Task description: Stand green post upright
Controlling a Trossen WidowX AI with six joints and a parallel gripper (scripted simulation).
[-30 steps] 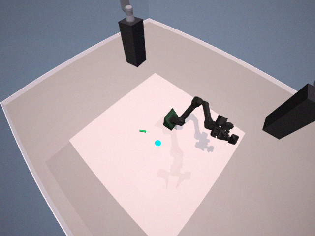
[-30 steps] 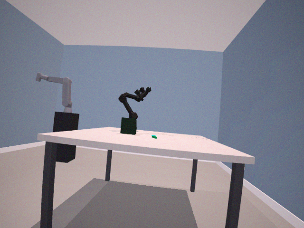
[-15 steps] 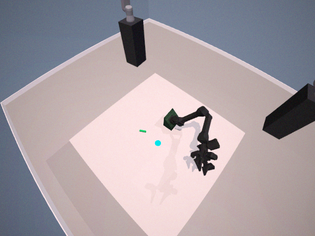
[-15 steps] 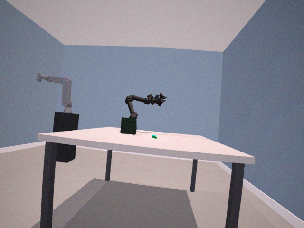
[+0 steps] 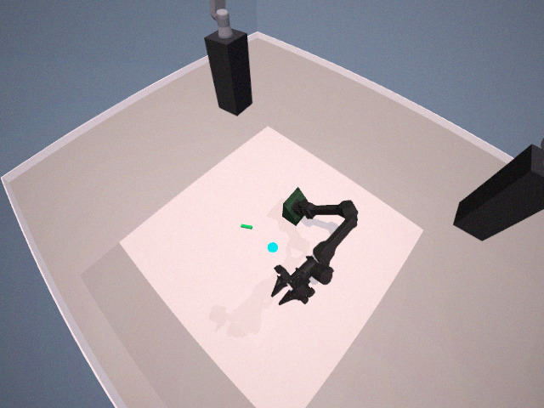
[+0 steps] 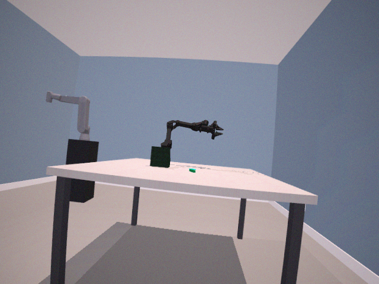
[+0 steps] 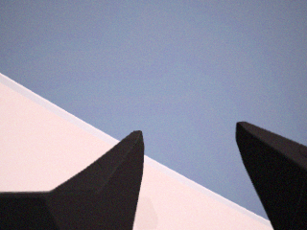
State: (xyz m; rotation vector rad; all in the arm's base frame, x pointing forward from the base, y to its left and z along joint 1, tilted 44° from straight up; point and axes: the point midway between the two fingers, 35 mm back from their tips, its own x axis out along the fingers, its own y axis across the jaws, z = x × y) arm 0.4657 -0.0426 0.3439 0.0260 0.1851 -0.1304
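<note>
Right now my gripper tip is 28 cm past the green post, 39 cm to the left of it and 34 cm above it. The rest, counted from my gripper tip: cyan circle (27 cm behind, 20 cm to the right, 35 cm below).
</note>
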